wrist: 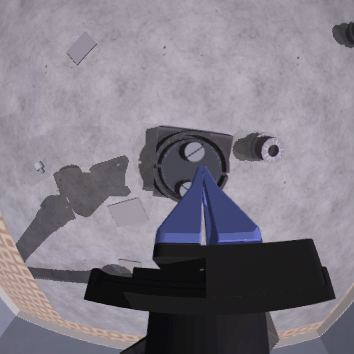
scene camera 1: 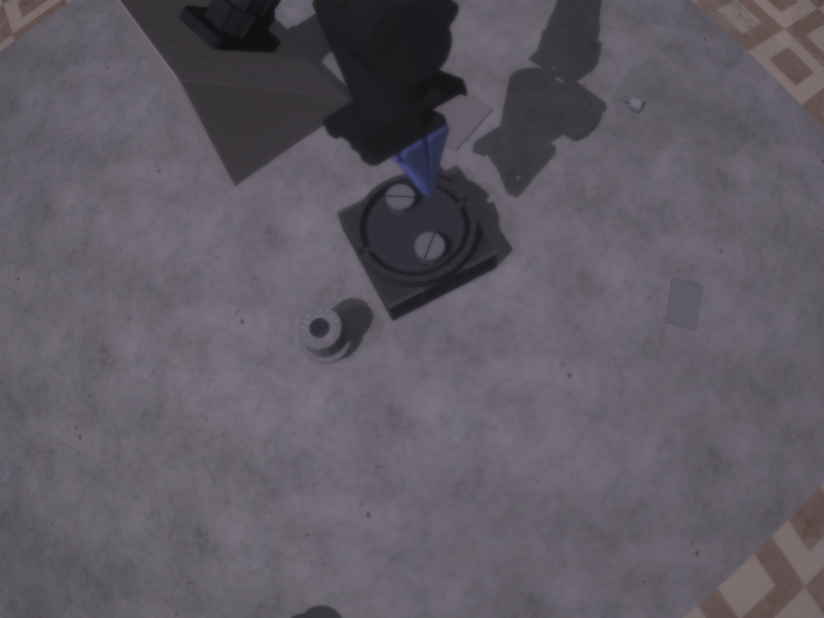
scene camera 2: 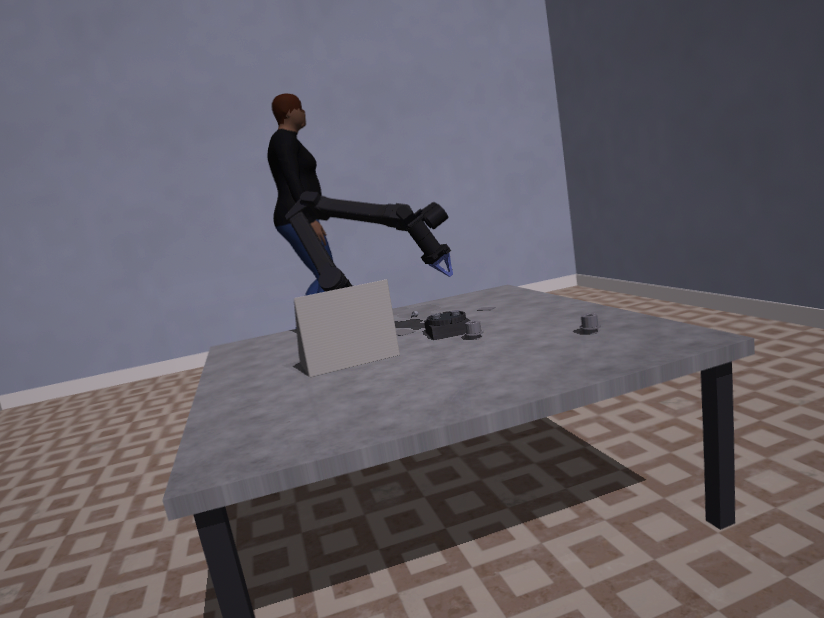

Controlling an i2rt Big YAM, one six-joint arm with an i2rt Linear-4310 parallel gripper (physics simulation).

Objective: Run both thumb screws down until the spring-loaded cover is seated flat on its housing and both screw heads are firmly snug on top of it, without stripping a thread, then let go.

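The dark square housing lies on the table. Its round dark cover sits inside a raised ring and carries two pale slotted screw heads. One screw head shows whole. The other screw head is partly hidden by the fingers in the wrist view. Whether the cover is flat cannot be told. My gripper is shut and empty, its blue fingertips together, high above the housing.
A grey knurled cylinder stands beside the housing. Another cylinder stands farther off. A pale slanted panel stands near the arm base. Flat plates and a small white part lie around. A person is behind the arm.
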